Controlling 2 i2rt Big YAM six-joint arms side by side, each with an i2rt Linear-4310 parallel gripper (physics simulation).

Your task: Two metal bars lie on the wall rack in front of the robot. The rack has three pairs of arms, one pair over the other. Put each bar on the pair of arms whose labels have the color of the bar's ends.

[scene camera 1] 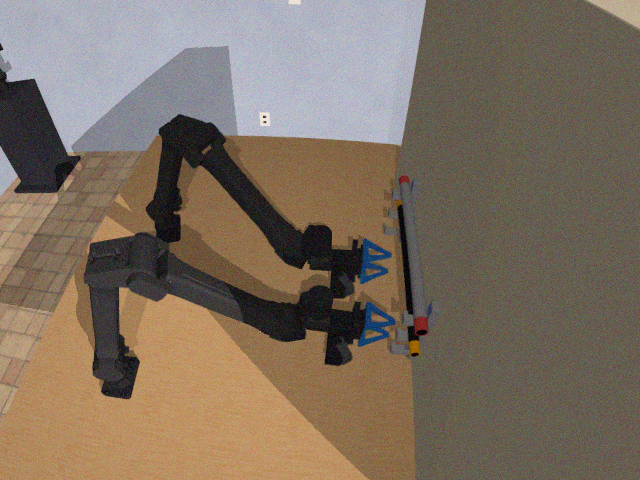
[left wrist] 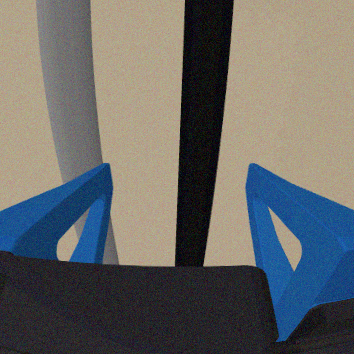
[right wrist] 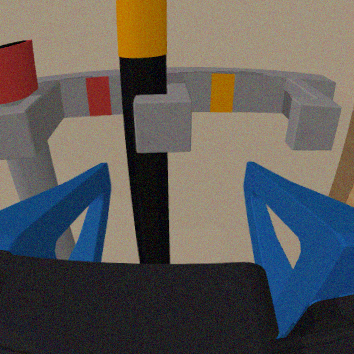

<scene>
my left gripper: scene camera 1; left wrist; not seen in the right wrist view (out of frame)
my right gripper: scene camera 1; right wrist; not seen in the left wrist view (out of frame)
same spot on my right gripper: (right wrist: 80,298) = (scene camera 1: 358,333)
same spot on my left gripper: (left wrist: 82,298) = (scene camera 1: 358,267)
</scene>
